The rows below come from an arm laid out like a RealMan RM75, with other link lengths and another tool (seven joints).
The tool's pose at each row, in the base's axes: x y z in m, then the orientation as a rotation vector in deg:
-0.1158 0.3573 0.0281 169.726 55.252 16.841
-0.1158 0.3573 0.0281 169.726 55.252 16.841
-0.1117 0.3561 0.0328 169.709 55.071 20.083
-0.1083 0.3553 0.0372 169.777 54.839 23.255
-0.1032 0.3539 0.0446 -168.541 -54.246 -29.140
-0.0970 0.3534 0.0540 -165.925 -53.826 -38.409
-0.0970 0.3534 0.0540 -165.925 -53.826 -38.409
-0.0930 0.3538 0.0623 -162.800 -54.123 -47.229
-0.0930 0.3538 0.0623 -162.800 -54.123 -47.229
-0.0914 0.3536 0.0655 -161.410 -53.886 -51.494
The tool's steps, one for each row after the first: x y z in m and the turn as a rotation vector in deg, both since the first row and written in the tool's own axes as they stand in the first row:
0.0000 0.0000 0.0000 0.000 0.000 0.000
0.0034 0.0037 -0.0039 -0.402 2.040 0.143
0.0064 0.0066 -0.0077 -0.682 4.059 0.344
0.0109 0.0112 -0.0141 -1.278 7.902 0.544
0.0171 0.0159 -0.0222 -2.382 14.005 0.399
0.0171 0.0159 -0.0222 -2.382 14.005 0.399
0.0220 0.0185 -0.0296 -3.516 19.895 -0.305
0.0220 0.0185 -0.0296 -3.516 19.895 -0.305
0.0237 0.0198 -0.0325 -4.251 22.695 -0.406

